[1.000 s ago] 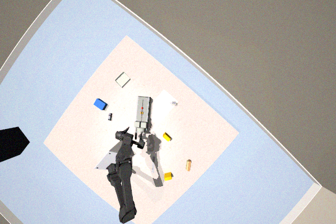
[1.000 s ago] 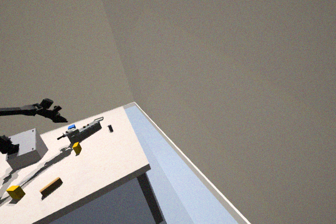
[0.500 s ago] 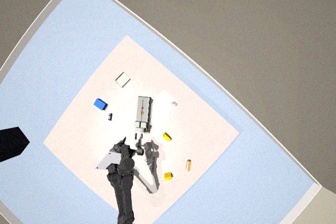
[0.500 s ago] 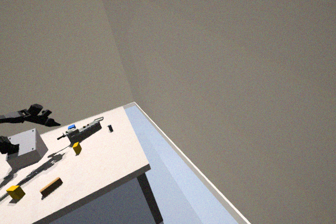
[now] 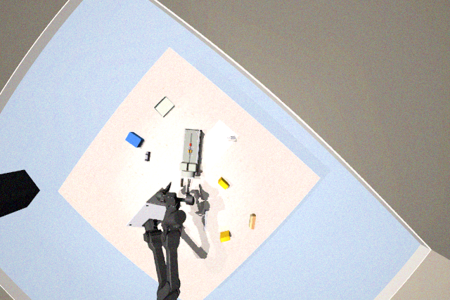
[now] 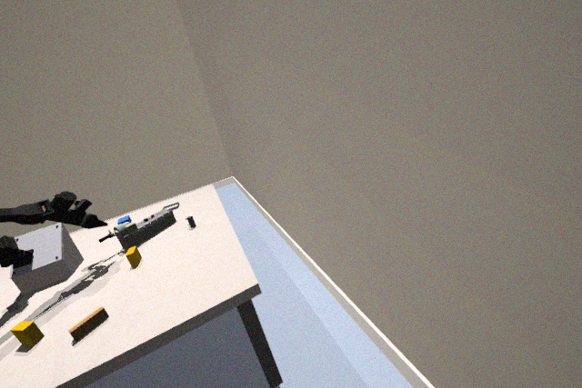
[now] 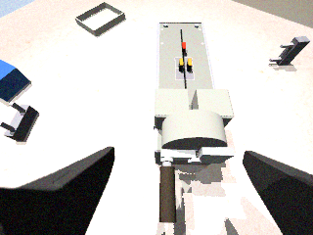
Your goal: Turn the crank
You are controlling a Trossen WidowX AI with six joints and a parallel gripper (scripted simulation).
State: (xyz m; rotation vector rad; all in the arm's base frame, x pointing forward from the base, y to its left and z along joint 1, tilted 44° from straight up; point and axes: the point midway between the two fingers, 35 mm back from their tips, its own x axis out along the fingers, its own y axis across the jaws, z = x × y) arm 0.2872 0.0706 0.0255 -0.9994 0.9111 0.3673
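Right now my gripper tip is 1 cm to the left of the crank and 7 cm above it. Also, from my gripper tip: blue block (8 cm behind, 39 cm to the left, 14 cm below); dark brown crank handle (2 cm behind, 1 cm to the right, 7 cm below); red pointer (17 cm ahead, 11 cm to the left, 7 cm below).
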